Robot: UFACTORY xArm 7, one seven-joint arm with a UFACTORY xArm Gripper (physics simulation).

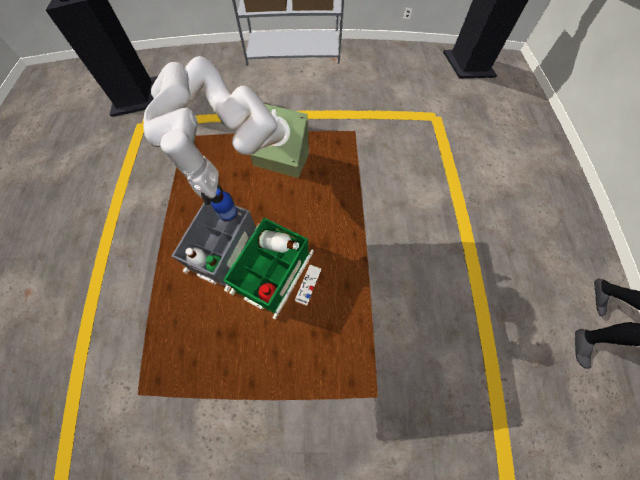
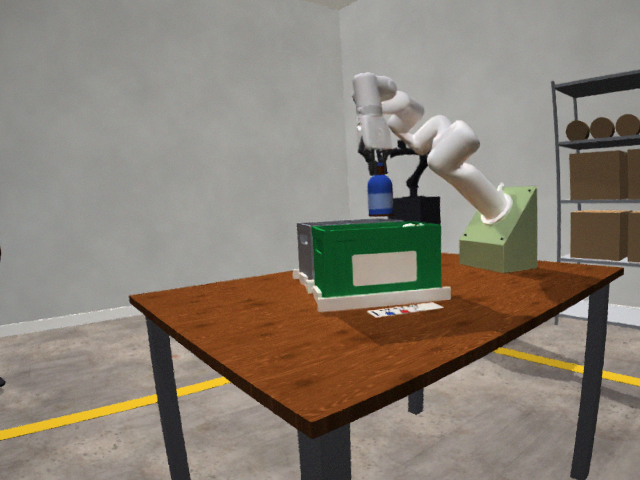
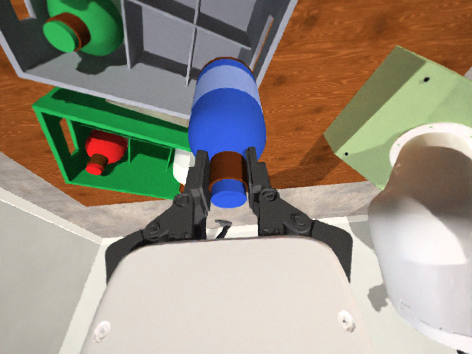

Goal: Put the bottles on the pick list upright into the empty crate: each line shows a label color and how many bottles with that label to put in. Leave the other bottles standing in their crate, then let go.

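Frame: origin at the arm's base, x up, y left, z back, level; metres.
Seen in the pictures: gripper, fingertip midpoint: [image 1: 218, 196] [image 2: 378, 174] [image 3: 227, 161]; arm's base, origin of the base link: [image 1: 276, 131] [image 2: 497, 210] [image 3: 431, 153].
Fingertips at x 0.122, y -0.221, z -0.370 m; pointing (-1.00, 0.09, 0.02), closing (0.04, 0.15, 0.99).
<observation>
Pixels of each thing's top centre, then the offset from my fingertips to it. Level surfaces: height alone.
- blue bottle, middle of its top: [image 3: 232, 199] [image 2: 378, 162] [image 1: 215, 190] dx +0.035, dy +0.002, dz +0.001 m
- grey crate, middle of its top: [image 3: 144, 29] [image 2: 348, 221] [image 1: 210, 233] dx -0.134, dy -0.073, dz -0.063 m
- green bottle, middle of its top: [image 3: 59, 38] [image 1: 209, 258] dx -0.146, dy -0.083, dz -0.159 m
- green crate, middle of its top: [image 3: 142, 171] [image 2: 372, 225] [image 1: 266, 259] dx -0.134, dy +0.123, dz -0.198 m
- red bottle, middle of its top: [image 3: 93, 171] [image 1: 265, 288] dx -0.146, dy +0.107, dz -0.299 m
- pick list, middle of its top: [image 2: 405, 309] [image 1: 308, 284] dx -0.307, dy +0.257, dz -0.268 m
- wooden table, its level: dx -0.309 m
My gripper [image 1: 211, 197] [image 2: 381, 167] [image 3: 227, 161] is shut on the neck of a blue bottle [image 1: 224, 207] [image 2: 379, 193] [image 3: 227, 120], held roughly upright above the grey crate [image 1: 200, 220] [image 2: 305, 263]. The grey crate holds a white bottle [image 1: 196, 256] and a green bottle [image 1: 212, 262] [image 3: 102, 27]. The green crate [image 1: 284, 230] [image 2: 333, 263] [image 3: 125, 120] beside it holds a red bottle [image 1: 266, 291] [image 3: 106, 146] and a white bottle [image 1: 273, 241] [image 3: 183, 166] tipped over near the rim. The pick list [image 1: 308, 285] [image 2: 405, 310] shows blue and red marks; its writing is too small to read.
Both crates stand side by side on the wooden table [image 1: 258, 356] [image 2: 289, 361], with low white rails around their bases. The green robot base [image 1: 284, 155] [image 2: 480, 253] [image 3: 380, 110] stands at the back. The divider walls and crate rims are below the held bottle.
</observation>
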